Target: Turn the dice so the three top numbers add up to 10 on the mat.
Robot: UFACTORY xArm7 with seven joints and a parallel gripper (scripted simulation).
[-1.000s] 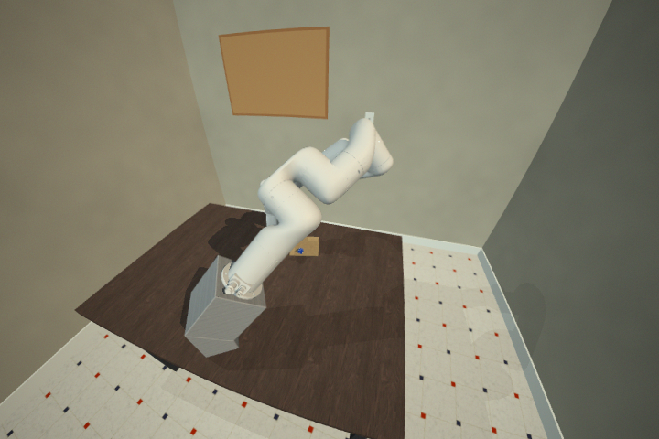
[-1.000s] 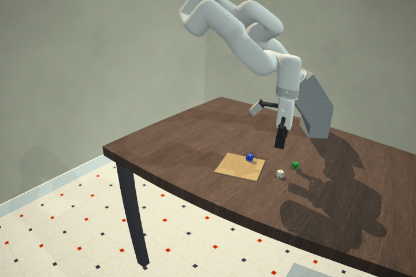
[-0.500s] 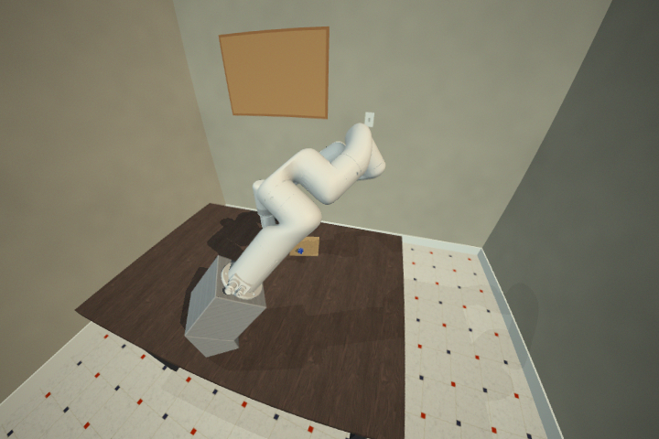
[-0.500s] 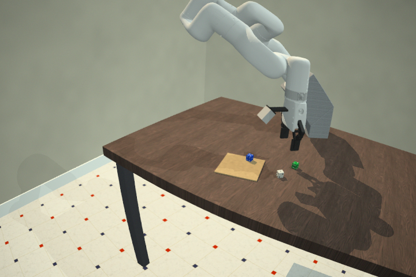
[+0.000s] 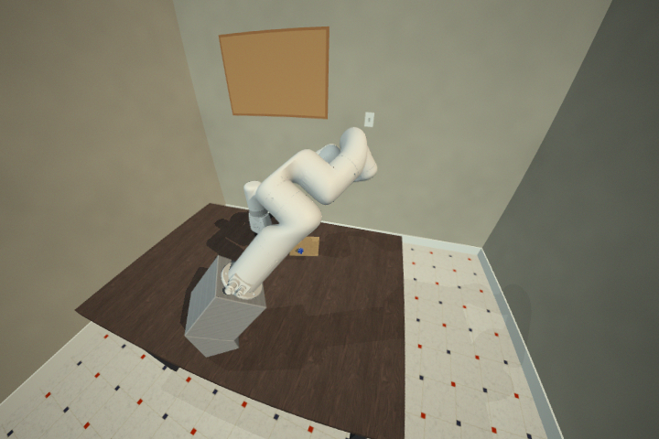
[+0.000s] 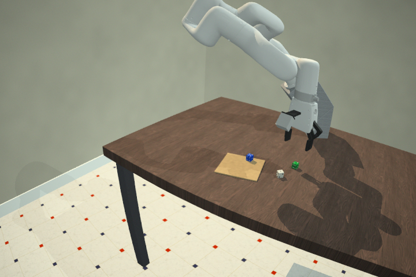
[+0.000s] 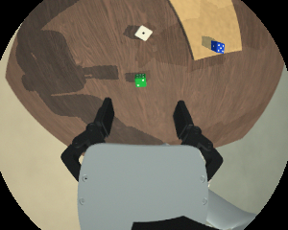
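The green die is 10 mm to the left of my hand and 90 mm below it. Round my hand: tan mat: 70 mm ahead, 180 mm to the right, 100 mm below; then white die: 80 mm ahead, 40 mm to the right, 90 mm below; then blue die: 20 mm ahead, 160 mm to the right, 80 mm below.
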